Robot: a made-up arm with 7 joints.
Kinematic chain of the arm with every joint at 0, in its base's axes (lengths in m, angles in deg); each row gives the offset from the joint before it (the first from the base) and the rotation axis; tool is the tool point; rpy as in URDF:
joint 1: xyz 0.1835 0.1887 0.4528 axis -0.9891 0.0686 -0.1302
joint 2: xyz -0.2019 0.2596 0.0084 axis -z
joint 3: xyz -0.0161 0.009 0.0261 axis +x
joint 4: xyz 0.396 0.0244 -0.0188 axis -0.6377 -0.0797 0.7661
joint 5: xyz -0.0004 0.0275 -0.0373 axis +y
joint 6: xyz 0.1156 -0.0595 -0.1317 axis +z
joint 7: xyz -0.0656 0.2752 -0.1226 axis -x
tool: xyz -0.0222 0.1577 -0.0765 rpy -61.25 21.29 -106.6
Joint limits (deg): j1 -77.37..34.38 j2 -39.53..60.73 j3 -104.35..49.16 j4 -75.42..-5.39 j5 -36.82..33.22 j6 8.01..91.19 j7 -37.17..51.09
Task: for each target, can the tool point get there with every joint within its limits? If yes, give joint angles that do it. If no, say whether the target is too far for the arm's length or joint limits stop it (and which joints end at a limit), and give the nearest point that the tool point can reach.
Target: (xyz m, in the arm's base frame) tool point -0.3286 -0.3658 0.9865
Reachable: no: joint limits stop it (at a limit: joint 1, joint 2, joint 3, joint 4, joint 5) | nearest point -0.1726 -0.0884 1.0270 | short by 0.321 m
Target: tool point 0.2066 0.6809 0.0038
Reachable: yes | joints 2.99 -0.24 -36.93 -29.59 20.67 31.03 17.59
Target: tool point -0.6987 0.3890 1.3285
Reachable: no: joint limits stop it (at a limit: joint 1, joint 2, joint 4, joint 6) | nearest point -0.3430 0.3455 1.1904 | short by 0.384 m
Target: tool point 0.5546 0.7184 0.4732
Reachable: yes | joints -30.50 32.13 -10.94 -47.56 5.39 30.59 17.86
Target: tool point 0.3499 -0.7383 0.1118
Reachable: no: joint limits stop it (at a limit: joint 2, joint 3, joint 4, joint 5, joint 6) | nearest point 0.2470 -0.3792 0.2378 | short by 0.394 m
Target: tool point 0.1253 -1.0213 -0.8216
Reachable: no: too far | nearest point 0.1656 -0.2327 0.0094 | short by 1.146 m
